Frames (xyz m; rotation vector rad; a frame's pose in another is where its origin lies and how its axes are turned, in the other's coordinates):
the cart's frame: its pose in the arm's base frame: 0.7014 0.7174 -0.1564 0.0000 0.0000 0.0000
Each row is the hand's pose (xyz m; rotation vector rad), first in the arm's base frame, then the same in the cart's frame.
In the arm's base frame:
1: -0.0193 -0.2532 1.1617 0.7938 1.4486 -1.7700
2: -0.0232 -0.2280 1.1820 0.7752 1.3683 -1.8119
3: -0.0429 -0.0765 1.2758 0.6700 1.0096 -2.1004
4: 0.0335 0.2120 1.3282 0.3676 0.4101 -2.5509
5: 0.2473 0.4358 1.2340 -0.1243 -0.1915 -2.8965
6: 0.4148 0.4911 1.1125 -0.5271 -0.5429 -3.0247
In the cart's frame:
1: -0.7207 -0.9706 1.3181 0.7938 1.4486 -1.7700
2: -0.7246 -0.9454 1.3384 0.7752 1.3683 -1.8119
3: -0.7443 -0.7939 1.4322 0.6700 1.0096 -2.1004
4: -0.6679 -0.5054 1.4846 0.3676 0.4101 -2.5509
5: -0.4541 -0.2816 1.3904 -0.1243 -0.1915 -2.8965
6: -0.2866 -0.2263 1.2689 -0.5271 -0.5429 -3.0247

